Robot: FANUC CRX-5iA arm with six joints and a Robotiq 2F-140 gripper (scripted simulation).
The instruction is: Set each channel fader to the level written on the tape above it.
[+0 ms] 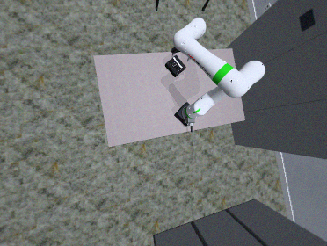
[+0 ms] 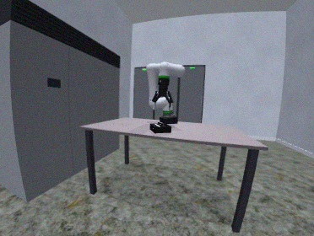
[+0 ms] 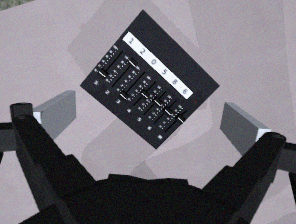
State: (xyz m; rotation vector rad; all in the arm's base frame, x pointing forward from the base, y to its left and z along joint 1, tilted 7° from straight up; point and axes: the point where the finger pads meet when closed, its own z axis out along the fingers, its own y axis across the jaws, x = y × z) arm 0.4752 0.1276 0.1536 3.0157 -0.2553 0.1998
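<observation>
Now: hand 13 cm above the channel 2 cap, 4 cm short of it and 2 cm to the right of it. Round my hand: channel 3 cap 13 cm below, 4 cm to the left, 1 cm behind; then master fader cap 13 cm below, 5 cm to the right, 5 cm behind; then channel 1 cap 13 cm below, 6 cm to the left, 3 cm ahead.
</observation>
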